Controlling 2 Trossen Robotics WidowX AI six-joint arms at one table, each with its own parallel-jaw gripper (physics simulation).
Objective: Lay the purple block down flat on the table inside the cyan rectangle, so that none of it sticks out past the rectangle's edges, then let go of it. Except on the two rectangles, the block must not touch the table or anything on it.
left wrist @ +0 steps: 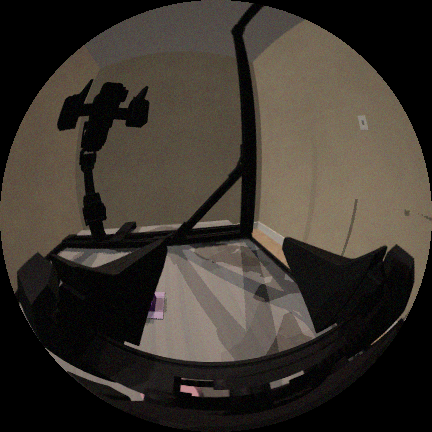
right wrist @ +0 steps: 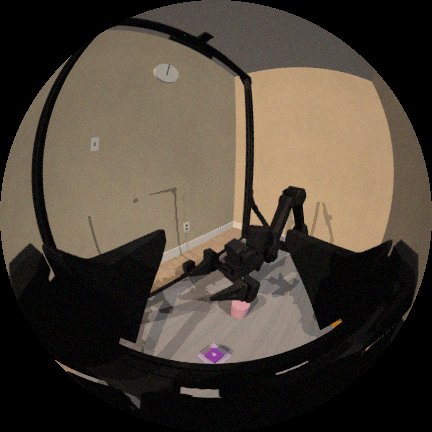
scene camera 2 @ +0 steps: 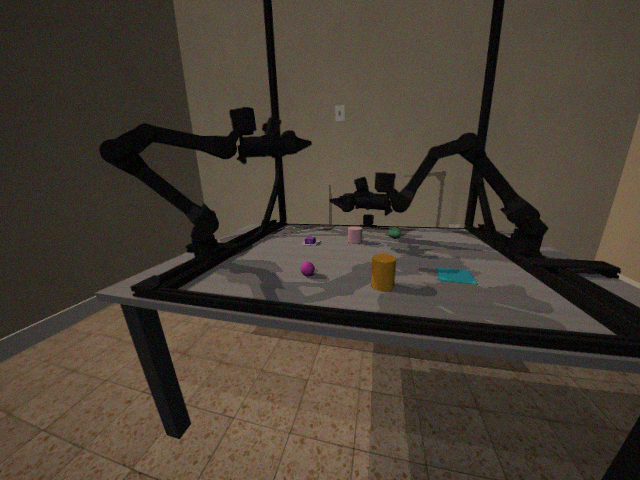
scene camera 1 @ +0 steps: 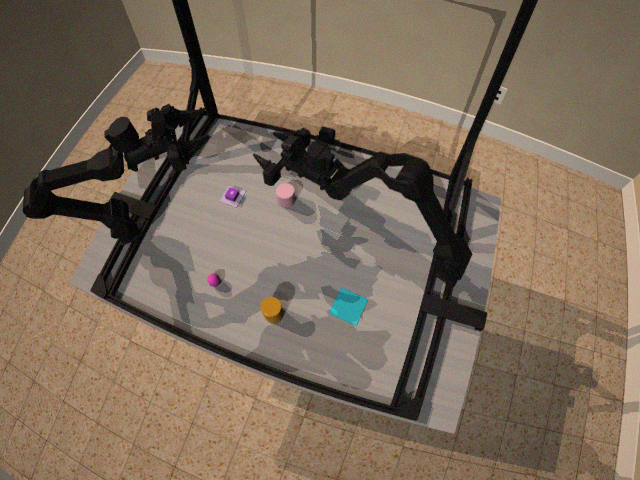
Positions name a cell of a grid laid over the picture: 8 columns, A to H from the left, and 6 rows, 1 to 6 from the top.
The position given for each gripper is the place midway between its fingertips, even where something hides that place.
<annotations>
left gripper: left wrist E4; right wrist D4; scene camera 2 E3; scene camera 1 D2
right gripper: left wrist C2; right wrist E4; scene camera 2 D2; scene camera 1 C2
</annotations>
